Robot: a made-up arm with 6 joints. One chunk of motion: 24 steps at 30 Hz.
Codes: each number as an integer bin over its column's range. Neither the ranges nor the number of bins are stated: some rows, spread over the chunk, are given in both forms.
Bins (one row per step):
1: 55 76 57 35 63 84
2: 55 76 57 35 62 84
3: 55 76 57 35 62 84
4: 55 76 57 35 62 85
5: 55 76 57 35 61 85
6: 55 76 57 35 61 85
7: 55 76 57 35 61 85
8: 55 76 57 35 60 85
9: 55 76 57 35 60 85
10: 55 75 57 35 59 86
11: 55 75 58 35 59 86
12: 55 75 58 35 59 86
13: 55 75 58 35 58 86
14: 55 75 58 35 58 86
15: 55 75 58 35 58 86
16: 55 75 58 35 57 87
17: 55 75 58 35 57 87
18: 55 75 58 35 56 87
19: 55 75 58 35 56 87
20: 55 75 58 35 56 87
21: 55 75 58 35 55 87
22: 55 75 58 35 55 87
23: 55 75 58 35 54 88
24: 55 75 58 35 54 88
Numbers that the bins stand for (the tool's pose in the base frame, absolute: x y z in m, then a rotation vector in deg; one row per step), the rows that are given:
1: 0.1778 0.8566 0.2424 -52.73 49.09 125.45
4: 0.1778 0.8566 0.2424 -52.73 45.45 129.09
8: 0.1778 0.8566 0.2424 -52.73 38.18 129.09
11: 0.1778 0.8242 0.2747 -52.73 34.55 132.73
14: 0.1778 0.8242 0.2747 -52.73 30.91 132.73
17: 0.1778 0.8242 0.2747 -52.73 27.27 136.36
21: 0.1778 0.8242 0.2747 -52.73 20.00 136.36
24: 0.1778 0.8242 0.2747 -52.73 16.36 140.00
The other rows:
2: 0.1778 0.8566 0.2424 -52.73 45.45 125.45
3: 0.1778 0.8566 0.2424 -52.73 45.45 125.45
5: 0.1778 0.8566 0.2424 -52.73 41.82 129.09
6: 0.1778 0.8566 0.2424 -52.73 41.82 129.09
7: 0.1778 0.8566 0.2424 -52.73 41.82 129.09
9: 0.1778 0.8566 0.2424 -52.73 38.18 129.09
10: 0.1778 0.8242 0.2424 -52.73 34.55 132.73
12: 0.1778 0.8242 0.2747 -52.73 34.55 132.73
13: 0.1778 0.8242 0.2747 -52.73 30.91 132.73
15: 0.1778 0.8242 0.2747 -52.73 30.91 132.73
16: 0.1778 0.8242 0.2747 -52.73 27.27 136.36
18: 0.1778 0.8242 0.2747 -52.73 23.64 136.36
19: 0.1778 0.8242 0.2747 -52.73 23.64 136.36
20: 0.1778 0.8242 0.2747 -52.73 23.64 136.36
22: 0.1778 0.8242 0.2747 -52.73 20.00 136.36
23: 0.1778 0.8242 0.2747 -52.73 16.36 140.00

